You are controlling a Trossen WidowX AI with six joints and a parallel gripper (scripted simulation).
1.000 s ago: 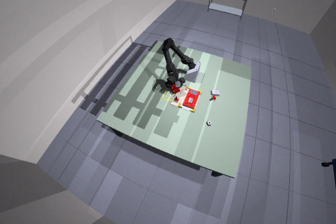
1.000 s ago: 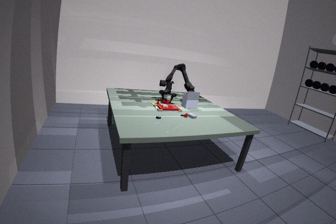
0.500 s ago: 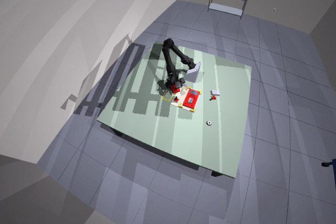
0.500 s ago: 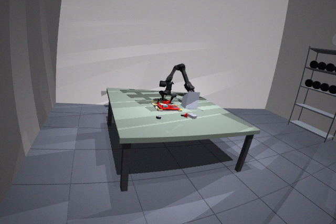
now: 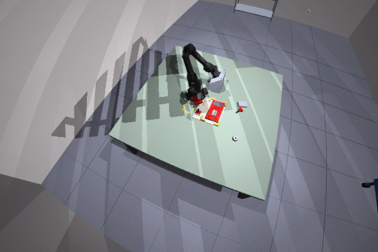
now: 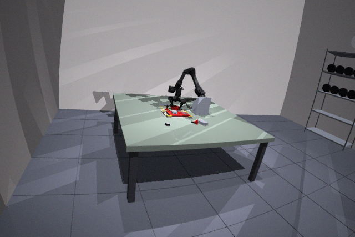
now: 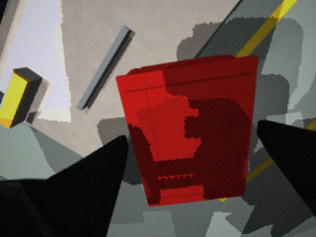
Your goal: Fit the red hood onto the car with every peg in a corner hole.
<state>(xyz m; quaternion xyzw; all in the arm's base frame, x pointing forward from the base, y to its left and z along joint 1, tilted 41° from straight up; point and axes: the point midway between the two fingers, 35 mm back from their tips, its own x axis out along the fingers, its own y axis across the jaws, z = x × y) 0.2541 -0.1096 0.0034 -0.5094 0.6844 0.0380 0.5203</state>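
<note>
Right now my gripper tip is 10 mm below the red hood. Also, from my gripper tip: dark wheel (430 mm to the left, 210 mm ahead); then white block (390 mm to the left, 130 mm behind).
</note>
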